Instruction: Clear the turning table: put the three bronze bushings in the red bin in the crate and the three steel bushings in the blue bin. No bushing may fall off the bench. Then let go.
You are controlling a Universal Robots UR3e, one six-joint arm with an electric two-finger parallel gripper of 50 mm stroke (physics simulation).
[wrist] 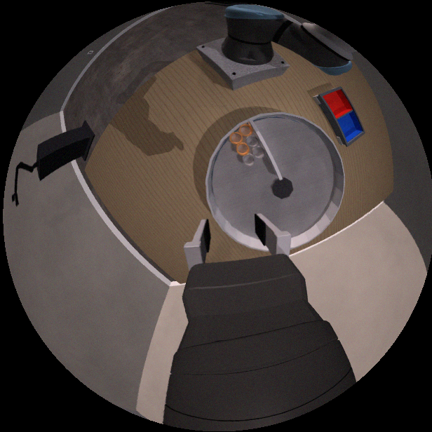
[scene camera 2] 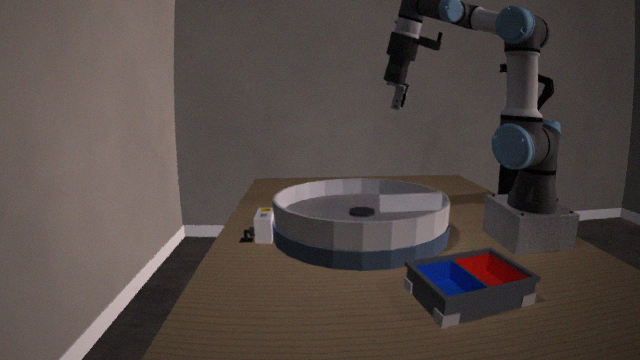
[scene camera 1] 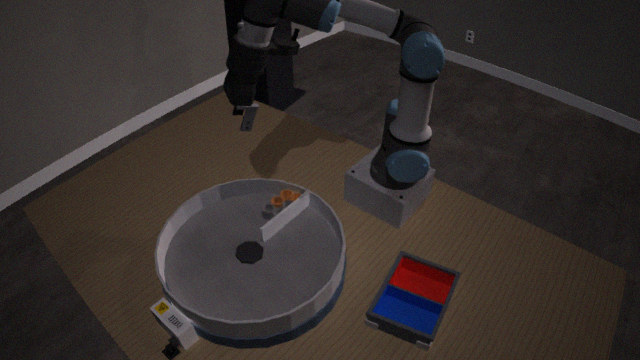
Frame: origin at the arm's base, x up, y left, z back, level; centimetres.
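Where they show: gripper, fingertip midpoint: (scene camera 2: 397, 107) (scene camera 1: 241, 122); arm's base, link origin: (scene camera 2: 532, 205).
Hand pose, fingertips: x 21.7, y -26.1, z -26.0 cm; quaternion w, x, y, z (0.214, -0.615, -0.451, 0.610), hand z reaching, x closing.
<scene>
Things, the pixels of their centre, and the offset from my fingertips. "*": a spot on its surface instead.
- crate, body centre: (scene camera 2: 470, 283) (scene camera 1: 414, 298) dx -28.1, dy +44.2, dz -3.5 cm
- red bin, surface spot: (scene camera 2: 492, 270) * dx -29.2, dy +39.6, dz +4.8 cm
- blue bin, surface spot: (scene camera 2: 450, 277) * dx -29.6, dy +38.2, dz -4.0 cm
- dark hub, body centre: (scene camera 1: 249, 252) (scene camera 2: 361, 211) dx -24.9, dy +7.7, dz -12.0 cm
- white box with a yellow label, surface spot: (scene camera 1: 175, 322) * dx -24.7, dy +6.1, dz -35.5 cm
The round grey turning table (scene camera 1: 210, 280) (scene camera 2: 320, 232) (wrist: 305, 220) has a raised rim and a straight wall. Three bronze bushings (scene camera 1: 277, 201) (wrist: 242, 148) stand upright against one side of that wall, near the rim. Three steel bushings (scene camera 1: 268, 210) (wrist: 249, 159) stand beside them; they touch or nearly touch. In scene camera 2 the bushings do not show. The crate (scene camera 1: 400, 331) (scene camera 2: 492, 309) has a red bin (scene camera 1: 425, 277) (scene camera 2: 492, 270) (wrist: 336, 103) and a blue bin (scene camera 1: 407, 310) (scene camera 2: 450, 277) (wrist: 349, 126), both empty. My gripper (scene camera 2: 398, 97) (wrist: 232, 225) is open and empty, high above the bench behind the turning table.
The straight wall (scene camera 1: 286, 217) (scene camera 2: 410, 202) (wrist: 267, 152) runs from near the dark hub (scene camera 1: 249, 252) (scene camera 2: 361, 211) (wrist: 282, 188) to the rim. A white box with a yellow label (scene camera 1: 175, 322) (scene camera 2: 264, 227) stands at the table's outer side. The arm's base block (scene camera 1: 382, 200) (scene camera 2: 530, 230) (wrist: 242, 72) stands behind the crate.
</scene>
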